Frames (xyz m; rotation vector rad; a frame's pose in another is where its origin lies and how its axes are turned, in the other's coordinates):
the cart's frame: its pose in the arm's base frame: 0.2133 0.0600 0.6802 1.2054 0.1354 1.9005
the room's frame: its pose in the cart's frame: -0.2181 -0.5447 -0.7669 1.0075 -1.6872 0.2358
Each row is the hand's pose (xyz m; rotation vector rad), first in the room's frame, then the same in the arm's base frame.
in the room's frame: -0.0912 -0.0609 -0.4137 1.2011 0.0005 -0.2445
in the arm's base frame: -0.1897 0.5567 0.2448 -1.9133 -0.3940 -0.1833
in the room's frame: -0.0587 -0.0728 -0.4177 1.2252 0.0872 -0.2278
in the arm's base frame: -0.1585 0.5685 0.2550 -1.8798 -0.3748 -0.2759
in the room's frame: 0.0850 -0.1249 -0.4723 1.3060 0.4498 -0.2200
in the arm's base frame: -0.0276 0.6196 0.3361 -1.7155 -0.3614 -0.6471
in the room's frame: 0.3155 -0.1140 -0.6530 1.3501 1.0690 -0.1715
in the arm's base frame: 0.1652 0.6058 0.5564 -1.3913 -0.2965 -1.2331
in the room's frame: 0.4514 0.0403 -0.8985 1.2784 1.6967 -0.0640
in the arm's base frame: 0.2532 0.4479 0.8208 -0.9942 -0.1685 -1.7714
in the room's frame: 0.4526 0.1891 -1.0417 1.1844 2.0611 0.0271
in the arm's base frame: 0.2278 0.2971 0.9596 -0.7193 -0.0664 -2.0538
